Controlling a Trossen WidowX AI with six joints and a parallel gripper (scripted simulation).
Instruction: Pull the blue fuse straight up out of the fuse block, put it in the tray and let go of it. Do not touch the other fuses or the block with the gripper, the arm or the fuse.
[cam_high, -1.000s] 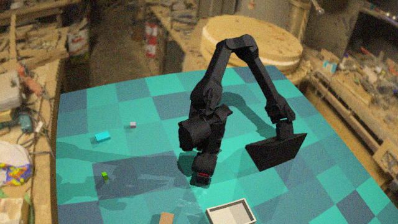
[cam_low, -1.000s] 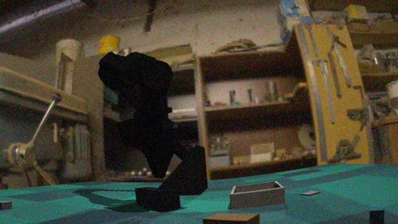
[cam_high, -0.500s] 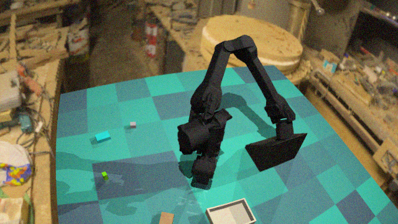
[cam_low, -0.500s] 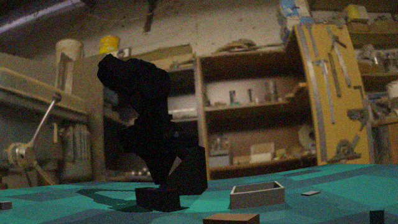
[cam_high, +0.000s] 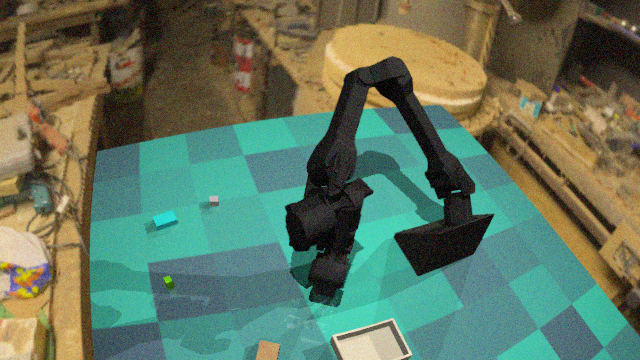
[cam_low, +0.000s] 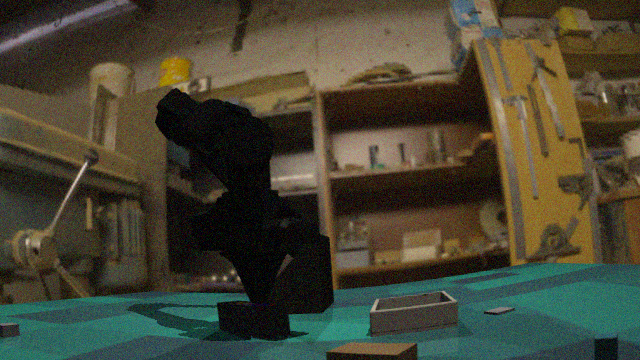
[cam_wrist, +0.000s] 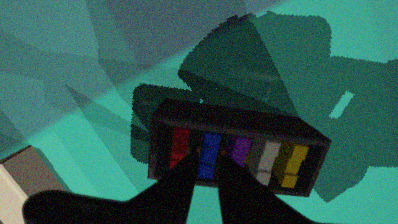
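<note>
Now: gripper tip 2 cm above the blue fuse. The rest, counted from my gripper tip: tray 1 cm behind, 20 cm to the left, 4 cm below.
</note>
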